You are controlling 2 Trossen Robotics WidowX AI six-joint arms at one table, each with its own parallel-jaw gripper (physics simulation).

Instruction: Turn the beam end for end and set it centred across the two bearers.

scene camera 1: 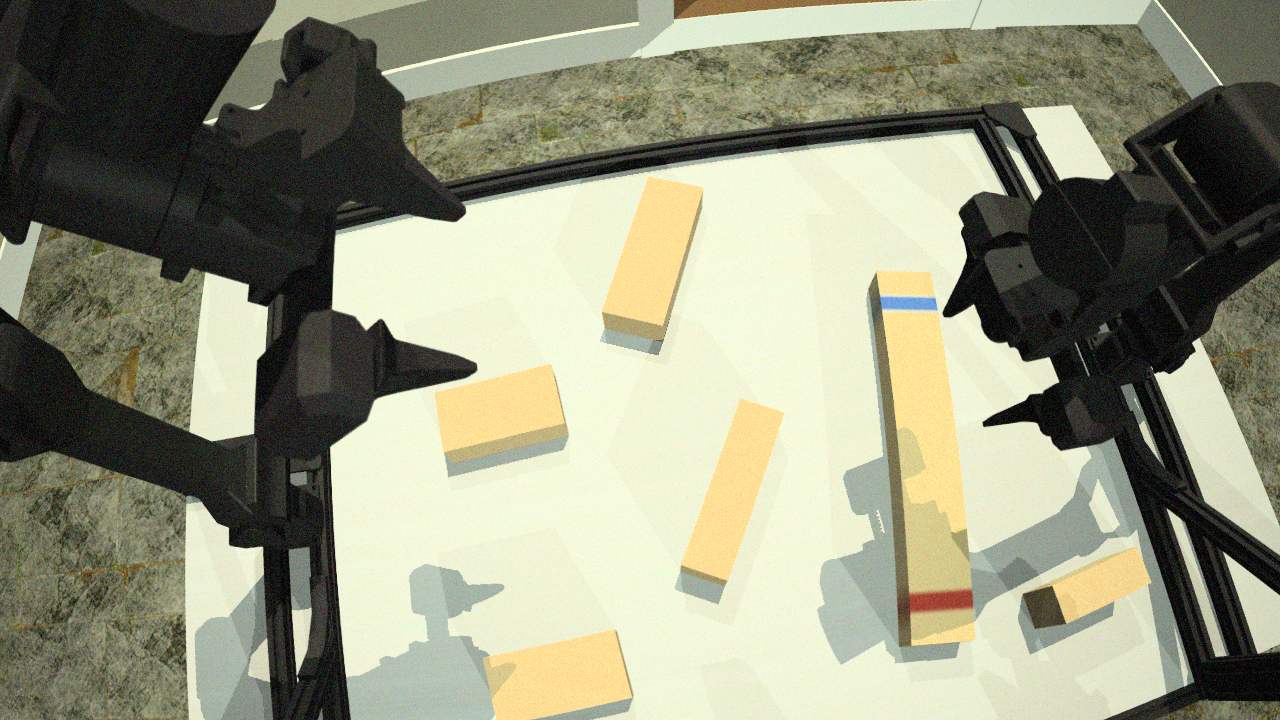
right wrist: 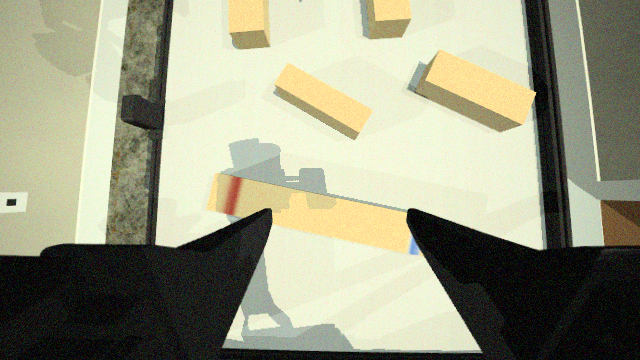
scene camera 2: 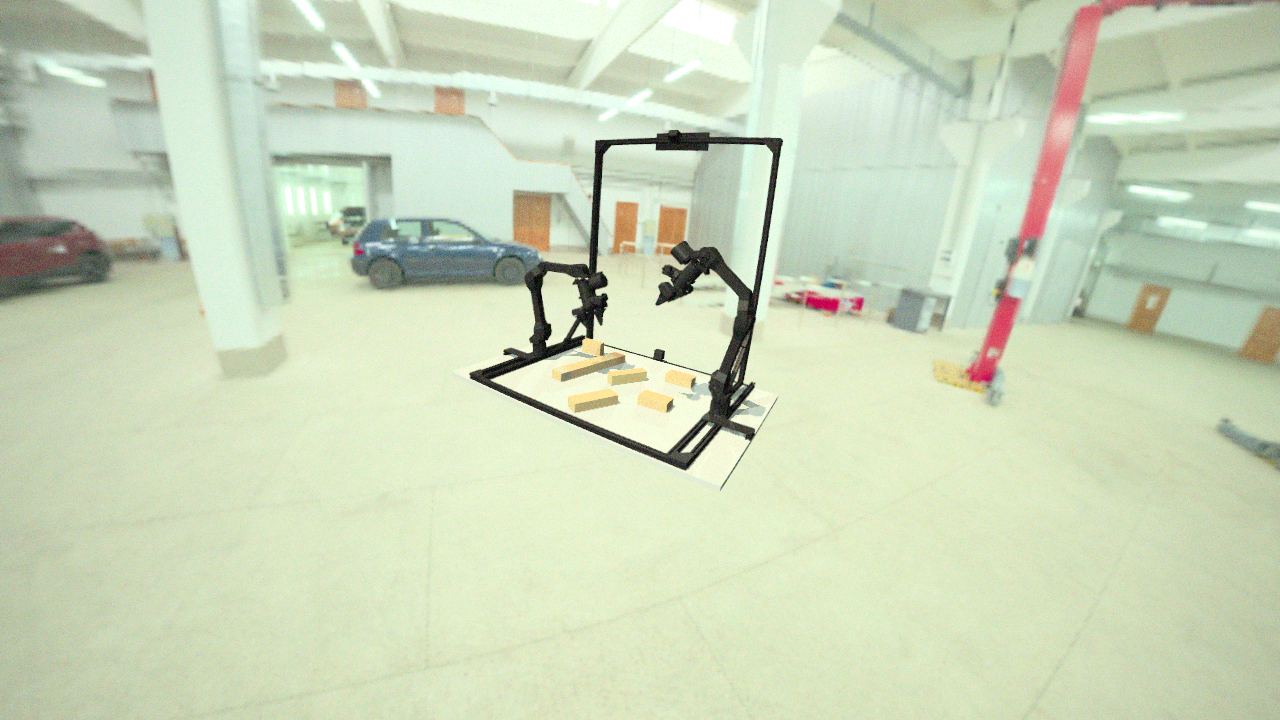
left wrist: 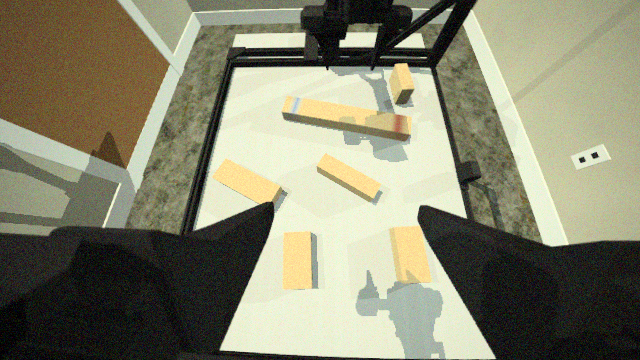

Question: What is my right gripper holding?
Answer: Nothing.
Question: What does my left gripper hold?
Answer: Nothing.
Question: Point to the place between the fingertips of my right gripper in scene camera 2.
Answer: At 595,327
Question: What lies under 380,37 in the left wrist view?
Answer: My right gripper.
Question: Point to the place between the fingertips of my left gripper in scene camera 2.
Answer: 662,303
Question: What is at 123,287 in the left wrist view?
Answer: My left gripper.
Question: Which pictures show my right gripper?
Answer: Scene camera 1, the right wrist view, scene camera 2 and the left wrist view: all of them.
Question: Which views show my left gripper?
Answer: Scene camera 1, scene camera 2 and the left wrist view only.
